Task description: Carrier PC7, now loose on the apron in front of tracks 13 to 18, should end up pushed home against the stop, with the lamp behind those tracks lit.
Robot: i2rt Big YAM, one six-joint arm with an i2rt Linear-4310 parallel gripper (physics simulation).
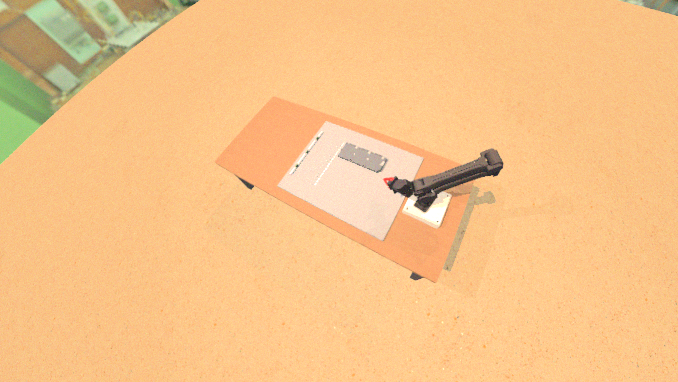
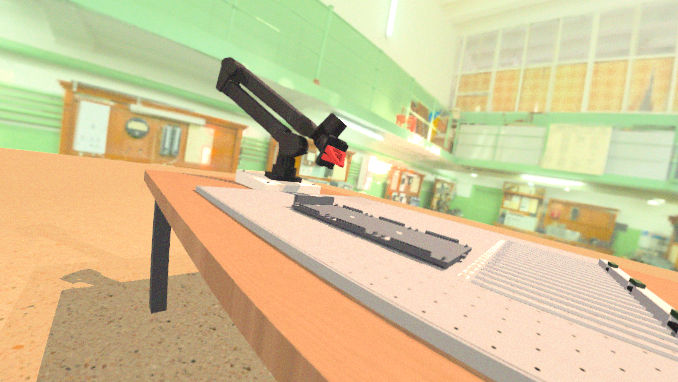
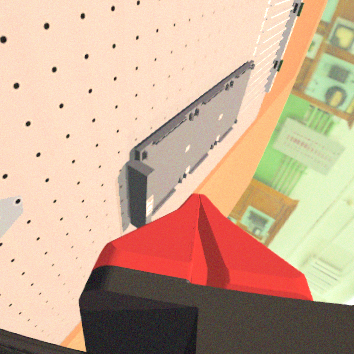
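Pixels of known places: gripper, fingertip midpoint: (image 1: 384, 179) (image 2: 341, 166) (image 3: 195, 204); arm's base, origin of the base link: (image 1: 424, 202) (image 2: 282, 179).
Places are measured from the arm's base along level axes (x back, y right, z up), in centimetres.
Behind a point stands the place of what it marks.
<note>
Carrier PC7 (image 1: 357, 157) @(x -53.9, y 1.6, z -1.8 cm) (image 2: 385, 229) @(x -55.5, y 4.0, z -1.8 cm) (image 3: 200, 137) @(x -51.4, y 4.5, z -1.8 cm), a long dark grey plate, lies flat on the perforated board in front of the tracks (image 2: 560, 285) @(x -78.5, y -5.5, z -2.6 cm). Its raised end block (image 2: 314, 200) @(x -37.2, y 7.6, z -0.8 cm) (image 3: 138, 195) @(x -35.6, y 5.5, z -0.9 cm) is at the robot's end. Its other end is short of the white marks at the track mouths. Behind the tracks is a pale rail (image 1: 306, 153) @(x -85.5, y -17.7, z -1.3 cm) (image 2: 652, 297) @(x -87.3, y -10.5, z -1.3 cm) carrying dark green pieces (image 2: 637, 284) @(x -86.1, y -14.7, z -0.9 cm) (image 3: 278, 65) @(x -88.2, y -2.9, z -1.2 cm); none looks lit. Track numbers are too small to read. My gripper (image 1: 385, 180) @(x -26.7, y -5.8, z 8.0 cm) (image 2: 340, 157) @(x -26.7, y -5.8, z 8.0 cm) (image 3: 195, 204) @(x -26.7, y -5.8, z 8.0 cm) is shut and empty, with red fingertips together, above the board near the end block.
The light perforated board (image 1: 345, 205) @(x -37.5, y -30.7, z -2.8 cm) (image 2: 350, 260) @(x -63.0, y 17.4, z -2.8 cm) (image 3: 65, 130) @(x -27.8, y -4.5, z -2.8 cm) lies on an orange-brown table (image 1: 260, 135) @(x -132.4, y -26.7, z -4.2 cm) (image 2: 220, 250) @(x -55.5, y 29.3, z -4.1 cm). The arm stands on a white base plate (image 1: 425, 215) @(x 5.0, y -7.1, z 0.6 cm) (image 2: 250, 181) @(x -2.0, y 12.2, z -2.1 cm) at the table's end. The table's long edge runs beside the board.
</note>
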